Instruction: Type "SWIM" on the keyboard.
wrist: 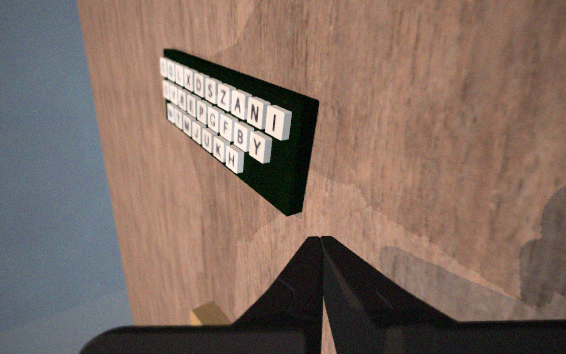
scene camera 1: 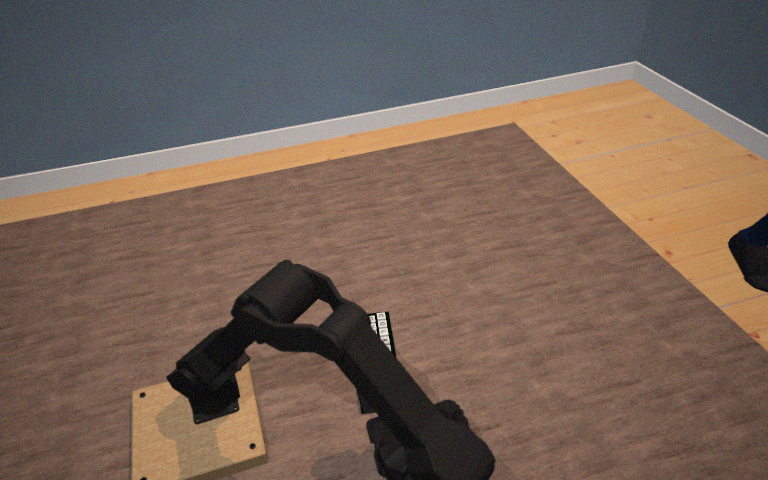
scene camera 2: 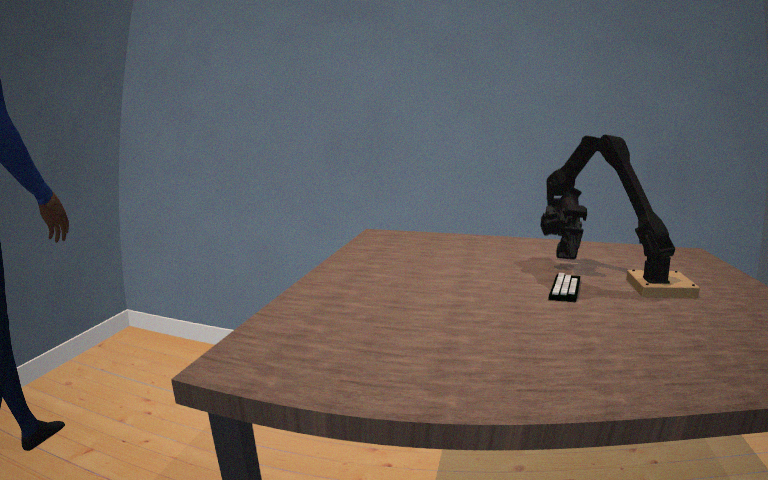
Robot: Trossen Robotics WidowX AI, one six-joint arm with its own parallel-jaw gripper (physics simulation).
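Pixels of known places: gripper, fingertip midpoint: [wrist: 319, 248] [scene camera 1: 383, 426] [scene camera 2: 572, 258]; arm's base, origin of the base link: [scene camera 1: 214, 400] [scene camera 2: 656, 280].
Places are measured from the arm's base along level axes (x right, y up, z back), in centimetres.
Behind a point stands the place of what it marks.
Observation:
The keyboard [scene camera 1: 384, 333] {z -28.5, x -3.9, y -1.0 cm} [scene camera 2: 564, 287] {z -26.7, x -4.5, y -1.0 cm} [wrist: 280, 175] {z -22.5, x 8.1, y -1.5 cm} is a dark green slab with three rows of white letter keys, flat on the table. In the wrist view the S key [wrist: 210, 89] {z -27.3, x 1.2, y -1.0 cm} and the I key [wrist: 277, 122] {z -25.5, x 8.7, y -1.0 cm} are in the top row; the W key [wrist: 170, 114] {z -25.3, x -7.5, y -1.0 cm} and the M key [wrist: 186, 123] {z -24.7, x -3.8, y -1.0 cm} are in the bottom row. Some far letters are blurred. My gripper [scene camera 2: 566, 256] {z -21.8, x 14.5, y 1.7 cm} [wrist: 319, 248] {z -21.8, x 14.5, y 1.7 cm} is shut and empty. It hangs above the table, clear of the keys, past the I and H end and behind the keyboard in scene view 2. The arm hides much of the keyboard in scene view 1.
The arm stands on a light wooden base plate [scene camera 1: 240, 435] {z -2.7, x 7.3, y 0.0 cm} [scene camera 2: 671, 290] {z 2.6, x -6.3, y -0.8 cm} on the brown table [scene camera 1: 481, 226] {z -57.9, x -25.8, y -2.6 cm} [scene camera 2: 396, 339] {z -59.2, x -35.0, y -2.6 cm}. In scene view 2 a person [scene camera 2: 19, 161] in blue stands beyond the table's left side. Blue walls rise behind the table.

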